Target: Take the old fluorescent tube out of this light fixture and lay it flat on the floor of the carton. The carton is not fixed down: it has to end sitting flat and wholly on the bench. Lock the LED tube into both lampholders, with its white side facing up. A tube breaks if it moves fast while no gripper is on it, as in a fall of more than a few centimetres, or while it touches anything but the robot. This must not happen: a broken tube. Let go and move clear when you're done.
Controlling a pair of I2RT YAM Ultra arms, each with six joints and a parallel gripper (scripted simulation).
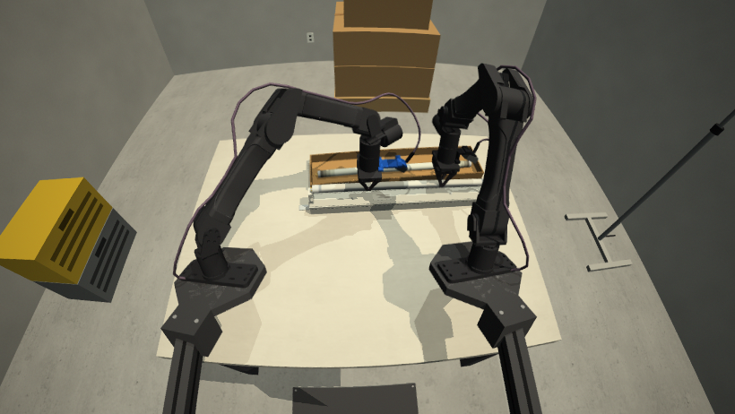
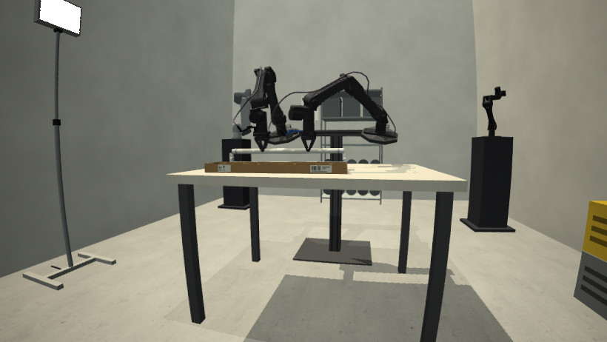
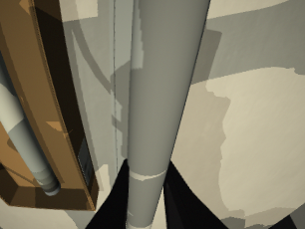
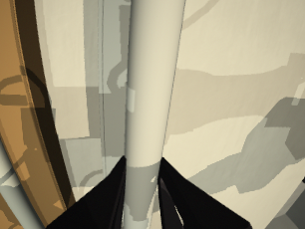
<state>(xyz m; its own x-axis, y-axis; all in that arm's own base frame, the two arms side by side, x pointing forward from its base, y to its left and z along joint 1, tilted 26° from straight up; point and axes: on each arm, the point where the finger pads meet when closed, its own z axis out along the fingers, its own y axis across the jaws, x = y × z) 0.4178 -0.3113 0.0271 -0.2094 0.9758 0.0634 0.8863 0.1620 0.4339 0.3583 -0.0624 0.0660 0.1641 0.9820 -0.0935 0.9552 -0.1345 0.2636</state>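
The LED tube lies 120 mm to the right of my left hand. From my left hand the other things lie so: old fluorescent tube 150 mm ahead, 120 mm to the right, 80 mm below; white light fixture 120 mm to the right, 40 mm below; brown carton 160 mm ahead, 120 mm to the right, 80 mm below.
Right now the LED tube is 1 cm behind my right hand, 12 cm to the left of it and 1 cm below it. Also, from my right hand: old fluorescent tube: 14 cm ahead, 12 cm to the left, 8 cm below; then white light fixture: 1 cm behind, 12 cm to the left, 5 cm below; then brown carton: 15 cm ahead, 12 cm to the left, 8 cm below.
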